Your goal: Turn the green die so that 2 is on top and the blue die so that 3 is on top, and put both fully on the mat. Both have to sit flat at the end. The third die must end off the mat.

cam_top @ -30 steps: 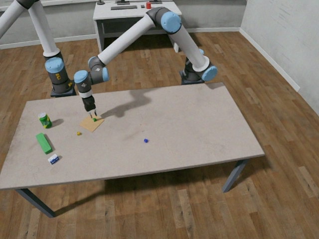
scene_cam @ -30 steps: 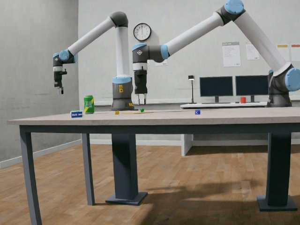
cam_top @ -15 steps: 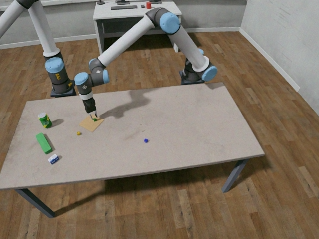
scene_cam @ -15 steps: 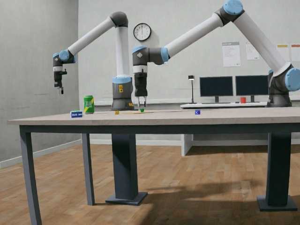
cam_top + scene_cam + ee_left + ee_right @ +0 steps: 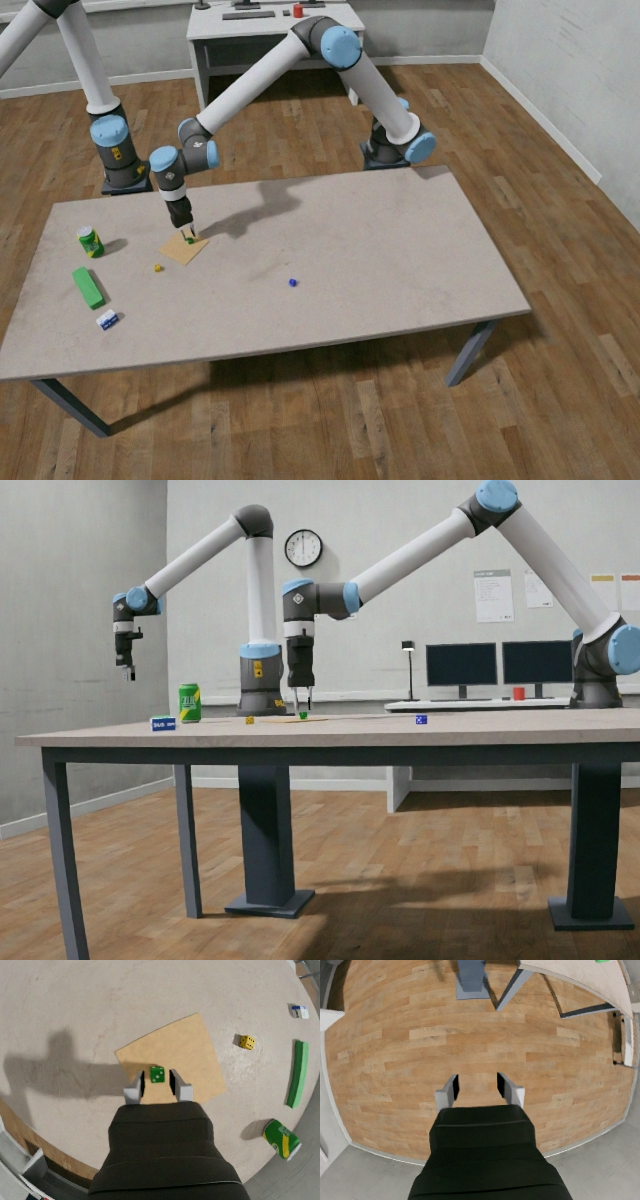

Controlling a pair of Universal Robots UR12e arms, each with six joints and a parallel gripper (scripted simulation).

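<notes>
Right now the green die is 30 mm below my left hand. Also, from my left hand: yellow die: 120 mm ahead, 110 mm to the right, 40 mm below; then white box: 320 mm ahead, 260 mm to the right, 30 mm below; then tan mat: 10 mm ahead, 30 mm to the right, 50 mm below.
</notes>
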